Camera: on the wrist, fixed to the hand. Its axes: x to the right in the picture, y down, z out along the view.
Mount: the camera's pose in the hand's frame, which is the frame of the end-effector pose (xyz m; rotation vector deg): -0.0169 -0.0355 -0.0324 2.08 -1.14 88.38
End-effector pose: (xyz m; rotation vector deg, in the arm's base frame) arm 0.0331 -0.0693 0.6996 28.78 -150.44 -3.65
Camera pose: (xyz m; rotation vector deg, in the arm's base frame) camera 0.0737 -0.0950 0.7166 -86.44 -132.56 25.85
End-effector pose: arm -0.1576 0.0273 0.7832 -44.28 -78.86 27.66
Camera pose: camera -0.1331 -0.0152 0.7972 -98.67 -30.17 95.60
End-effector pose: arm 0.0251 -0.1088 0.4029 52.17 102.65 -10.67
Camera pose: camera -0.0198 -0.1248 0.4208 114.79 37.96 42.68
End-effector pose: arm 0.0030 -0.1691 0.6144 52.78 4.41 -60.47
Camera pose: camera -0.0217 -0.1410 0.5798 40.20 -34.01 21.50
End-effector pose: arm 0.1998 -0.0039 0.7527 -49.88 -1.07 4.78
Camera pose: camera 0.1869 -0.0528 0.7593 -38.51 36.75 87.23
